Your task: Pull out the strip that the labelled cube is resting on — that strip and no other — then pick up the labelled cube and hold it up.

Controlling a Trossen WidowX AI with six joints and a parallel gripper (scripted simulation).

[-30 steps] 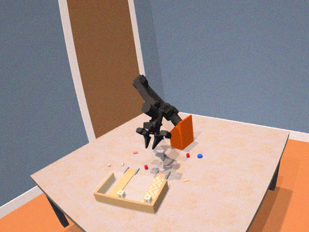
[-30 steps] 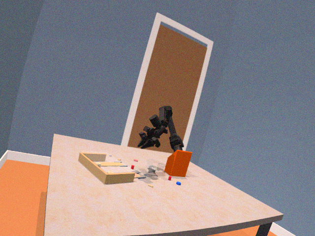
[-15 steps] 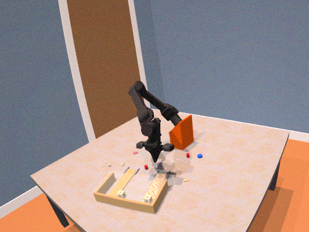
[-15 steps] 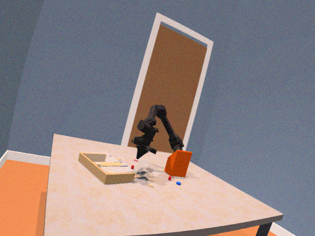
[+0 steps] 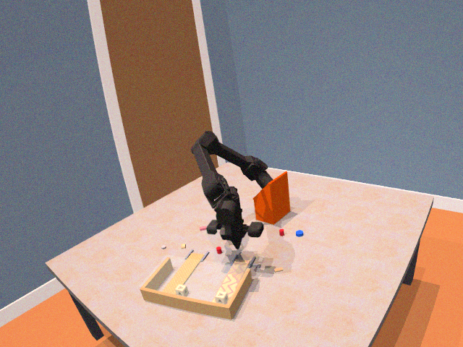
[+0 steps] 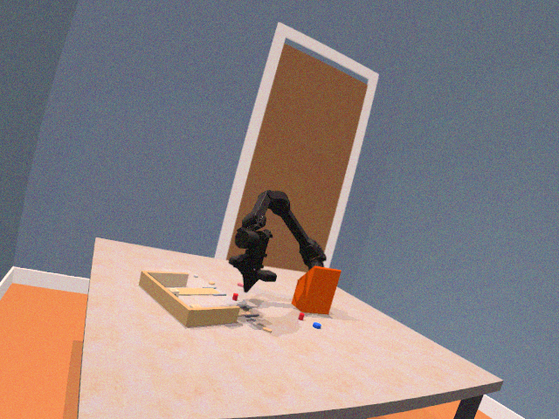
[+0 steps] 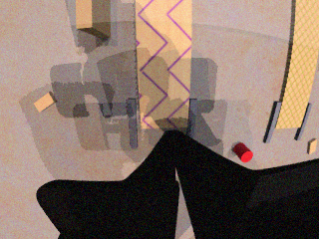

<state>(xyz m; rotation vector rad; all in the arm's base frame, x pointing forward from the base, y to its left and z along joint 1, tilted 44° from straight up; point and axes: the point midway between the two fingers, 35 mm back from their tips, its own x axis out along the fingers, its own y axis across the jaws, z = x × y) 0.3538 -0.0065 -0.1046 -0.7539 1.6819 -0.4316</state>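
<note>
Right now the strip is 9 cm ahead of my gripper tip, 2 cm to the left of it and 7 cm below it. From my gripper tip the other things lie so: pink piece 15 cm behind, 29 cm to the right, 7 cm below; then blue disc 26 cm behind, 11 cm to the left, 7 cm below.
</note>
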